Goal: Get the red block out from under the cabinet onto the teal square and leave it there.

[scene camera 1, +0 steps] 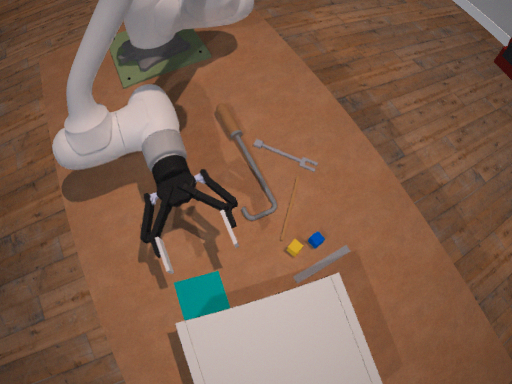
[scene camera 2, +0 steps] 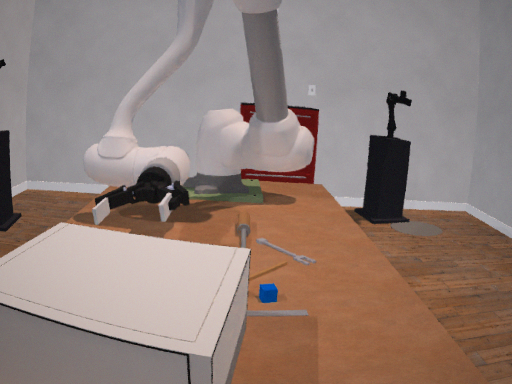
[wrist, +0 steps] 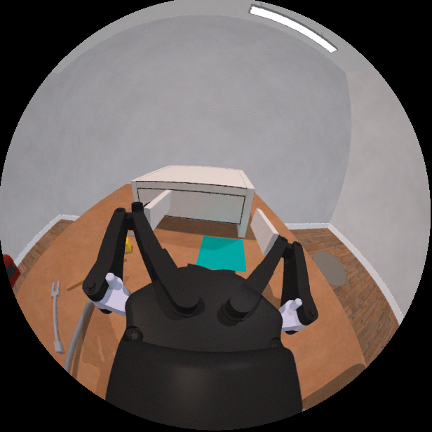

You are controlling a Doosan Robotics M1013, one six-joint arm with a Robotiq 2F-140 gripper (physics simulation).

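Frame: origin at the arm's base, x ahead, y left, z up, level; centimetres.
Seen in the pictures: gripper, fingertip midpoint: (scene camera 1: 202, 259) (scene camera 2: 126, 215); arm's base at its link origin: (scene camera 1: 155, 46) (scene camera 2: 218, 187).
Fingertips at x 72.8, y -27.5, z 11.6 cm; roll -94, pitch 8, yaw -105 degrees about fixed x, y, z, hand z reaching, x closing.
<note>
Offsets run from my fingertips to a thing's top centre. "spot": to the spot under its first point.
The red block does not show in any view. The white cabinet {dz +0.8, dx +25.1, dy -0.9 cm} (scene camera 1: 275, 340) (scene camera 2: 125, 280) (wrist: 200, 175) stands on the table; the space beneath it is mostly dark or out of sight. The teal square {spot: dz -12.7, dx +2.8, dy -3.8 cm} (scene camera 1: 201, 296) (wrist: 222, 254) lies flat beside the cabinet's front corner; in scene camera 2 it is hidden. My gripper (scene camera 1: 203, 258) (scene camera 2: 133, 210) (wrist: 212, 208) is open, with nothing between its fingers. It hangs above the table on the arm's side of the teal square, its fingertips pointing towards the cabinet.
A hook tool (scene camera 1: 256, 169) (scene camera 2: 243, 220) with a wooden handle, a fork-ended tool {dz -12.0, dx -14.3, dy +33.8 cm} (scene camera 1: 282, 152) (scene camera 2: 280, 248) (wrist: 56, 315) and a thin stick {dz -12.1, dx -2.3, dy +25.2 cm} (scene camera 1: 289, 208) lie beside the gripper. A yellow block {dz -10.3, dx +6.4, dy +19.2 cm} (scene camera 1: 295, 247) (wrist: 128, 246), a blue block {dz -10.3, dx +7.9, dy +24.3 cm} (scene camera 1: 316, 240) (scene camera 2: 268, 293) and a grey strip {dz -12.7, dx +13.0, dy +22.2 cm} (scene camera 1: 321, 264) (scene camera 2: 277, 313) lie near the cabinet.
</note>
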